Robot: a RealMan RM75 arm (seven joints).
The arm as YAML. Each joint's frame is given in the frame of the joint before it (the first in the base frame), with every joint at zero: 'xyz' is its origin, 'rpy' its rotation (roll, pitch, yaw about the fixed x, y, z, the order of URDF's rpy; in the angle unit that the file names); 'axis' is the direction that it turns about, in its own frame. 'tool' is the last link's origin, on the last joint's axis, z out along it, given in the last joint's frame.
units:
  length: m
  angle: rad
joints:
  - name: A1
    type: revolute
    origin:
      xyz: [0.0, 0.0, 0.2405]
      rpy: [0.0, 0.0, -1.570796]
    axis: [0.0, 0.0, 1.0]
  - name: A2
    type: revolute
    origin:
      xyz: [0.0, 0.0, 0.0]
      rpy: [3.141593, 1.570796, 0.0]
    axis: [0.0, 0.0, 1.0]
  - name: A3
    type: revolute
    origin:
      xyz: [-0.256, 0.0, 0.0]
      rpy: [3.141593, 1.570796, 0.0]
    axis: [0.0, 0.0, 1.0]
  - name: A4
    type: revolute
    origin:
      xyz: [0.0, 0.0, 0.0]
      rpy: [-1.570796, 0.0, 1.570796]
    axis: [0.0, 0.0, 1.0]
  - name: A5
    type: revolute
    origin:
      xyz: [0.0, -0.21, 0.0]
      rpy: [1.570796, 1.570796, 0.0]
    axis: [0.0, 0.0, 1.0]
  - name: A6
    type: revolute
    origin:
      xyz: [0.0, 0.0, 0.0]
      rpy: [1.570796, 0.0, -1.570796]
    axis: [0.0, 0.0, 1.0]
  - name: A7
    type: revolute
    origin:
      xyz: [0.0, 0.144, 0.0]
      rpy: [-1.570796, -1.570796, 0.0]
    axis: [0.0, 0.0, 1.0]
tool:
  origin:
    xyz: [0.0, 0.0, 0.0]
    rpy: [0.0, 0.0, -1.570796]
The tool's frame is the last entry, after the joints.
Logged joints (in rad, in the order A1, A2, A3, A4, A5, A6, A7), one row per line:
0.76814 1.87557 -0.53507 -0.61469 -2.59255 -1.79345 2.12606
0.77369 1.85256 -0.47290 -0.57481 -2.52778 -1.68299 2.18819
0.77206 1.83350 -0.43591 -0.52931 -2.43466 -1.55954 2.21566
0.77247 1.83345 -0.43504 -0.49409 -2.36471 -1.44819 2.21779
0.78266 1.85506 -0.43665 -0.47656 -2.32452 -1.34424 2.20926
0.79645 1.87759 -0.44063 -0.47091 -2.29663 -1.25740 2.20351
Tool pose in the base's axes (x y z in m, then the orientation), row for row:
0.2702 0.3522 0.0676 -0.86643 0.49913 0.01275 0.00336
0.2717 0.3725 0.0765 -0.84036 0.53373 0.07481 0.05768
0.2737 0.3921 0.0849 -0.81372 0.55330 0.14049 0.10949
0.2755 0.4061 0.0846 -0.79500 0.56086 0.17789 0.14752
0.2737 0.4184 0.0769 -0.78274 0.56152 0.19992 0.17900
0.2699 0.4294 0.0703 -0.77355 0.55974 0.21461 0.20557
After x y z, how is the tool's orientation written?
As a quaternion, x y z w.
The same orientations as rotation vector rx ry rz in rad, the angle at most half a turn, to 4 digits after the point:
-2.7162 1.5647 0.0400
-2.5473 1.6179 0.2268
-2.3922 1.6266 0.4130
-2.2872 1.6136 0.5118
-2.2131 1.5876 0.5652
-2.1559 1.5600 0.5981

